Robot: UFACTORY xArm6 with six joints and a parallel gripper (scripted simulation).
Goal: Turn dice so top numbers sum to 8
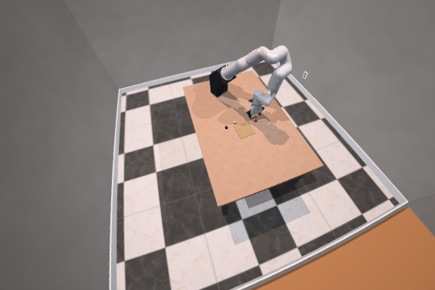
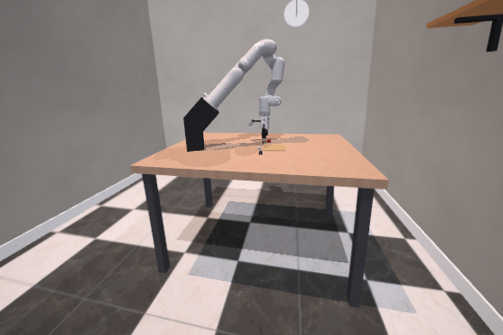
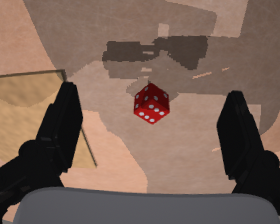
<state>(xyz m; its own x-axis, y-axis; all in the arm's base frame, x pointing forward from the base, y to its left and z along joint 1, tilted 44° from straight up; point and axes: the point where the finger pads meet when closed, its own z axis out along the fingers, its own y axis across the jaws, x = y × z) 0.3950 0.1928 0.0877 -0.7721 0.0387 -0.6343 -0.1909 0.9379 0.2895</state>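
Right now my hand is 40 mm above the red die, 30 mm short of it and 10 mm to the right of it. Also, from my hand: white die 180 mm to the right, 40 mm below, 30 mm ahead; then tan mat 110 mm to the right, 110 mm ahead, 50 mm below.
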